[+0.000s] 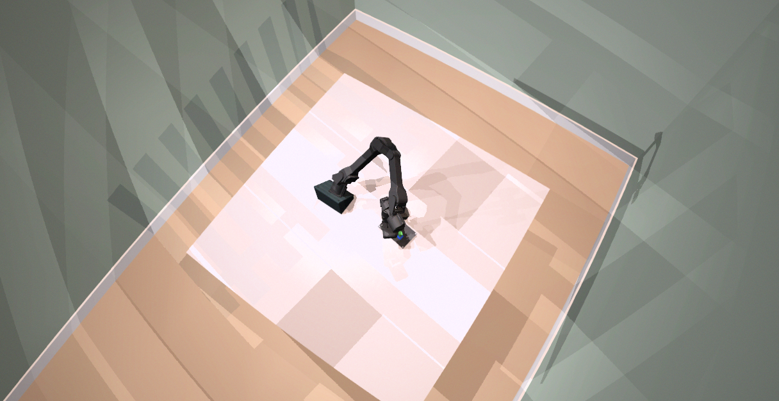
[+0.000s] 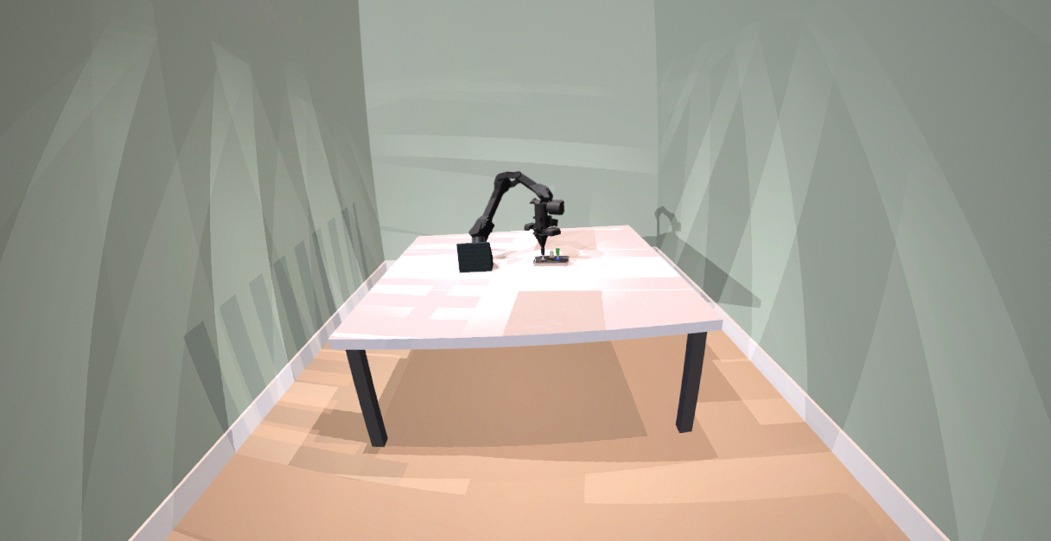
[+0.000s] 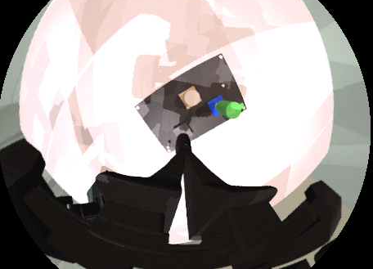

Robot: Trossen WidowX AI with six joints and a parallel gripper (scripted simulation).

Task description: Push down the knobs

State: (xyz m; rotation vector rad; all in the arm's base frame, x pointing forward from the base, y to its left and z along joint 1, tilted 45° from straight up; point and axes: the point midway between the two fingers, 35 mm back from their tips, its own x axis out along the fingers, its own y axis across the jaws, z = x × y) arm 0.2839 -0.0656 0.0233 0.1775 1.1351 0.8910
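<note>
My gripper tip is 2 cm above the black knob. Round my gripper tip: grey part 3 cm below; green knob 7 cm ahead, 1 cm to the right, 2 cm below.
</note>
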